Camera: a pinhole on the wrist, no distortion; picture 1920 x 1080 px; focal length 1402.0 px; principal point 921.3 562.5 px. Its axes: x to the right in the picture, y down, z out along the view. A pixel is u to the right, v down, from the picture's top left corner.
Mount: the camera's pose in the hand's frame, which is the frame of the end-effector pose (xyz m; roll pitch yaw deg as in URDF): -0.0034 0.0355 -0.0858 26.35 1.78 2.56
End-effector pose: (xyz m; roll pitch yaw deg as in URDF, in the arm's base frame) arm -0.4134 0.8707 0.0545 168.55 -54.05 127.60
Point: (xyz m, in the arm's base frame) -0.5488 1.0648 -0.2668
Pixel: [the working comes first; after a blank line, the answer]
In the camera's frame: -0.1365 0.1178 0.4510

496.9 928.6
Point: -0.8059 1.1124 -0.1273
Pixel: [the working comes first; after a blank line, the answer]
In the camera's frame: 0.0808 -0.0375 0.5795

1116.7 471.8
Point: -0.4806 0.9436 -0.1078
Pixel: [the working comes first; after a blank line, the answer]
In the camera's frame: -0.0814 0.0447 0.2607

483.6 802.7
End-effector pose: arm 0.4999 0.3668 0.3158 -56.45 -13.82 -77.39
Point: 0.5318 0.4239 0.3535
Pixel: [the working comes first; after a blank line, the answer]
In the camera's frame: -0.0418 0.0207 0.1544

541.7 750.3
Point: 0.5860 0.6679 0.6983
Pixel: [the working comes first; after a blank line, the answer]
In the camera's frame: -0.2003 -0.0789 0.5370

398.5 356.6
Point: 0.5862 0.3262 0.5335
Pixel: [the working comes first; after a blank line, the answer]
In the camera's frame: 0.0969 -0.0305 0.3062

1365.1 422.8
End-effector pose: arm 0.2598 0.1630 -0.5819 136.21 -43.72 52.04
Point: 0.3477 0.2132 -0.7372
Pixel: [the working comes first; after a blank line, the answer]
In the camera's frame: -0.0495 -0.0092 0.2709

665.3 515.0
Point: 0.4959 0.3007 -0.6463
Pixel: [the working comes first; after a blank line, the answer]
In the camera's frame: 0.1271 0.0328 0.3412

1443.5 697.1
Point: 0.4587 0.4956 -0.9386
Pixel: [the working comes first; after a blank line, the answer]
In the camera's frame: 0.0021 -0.1971 0.5786

926.4 84.9
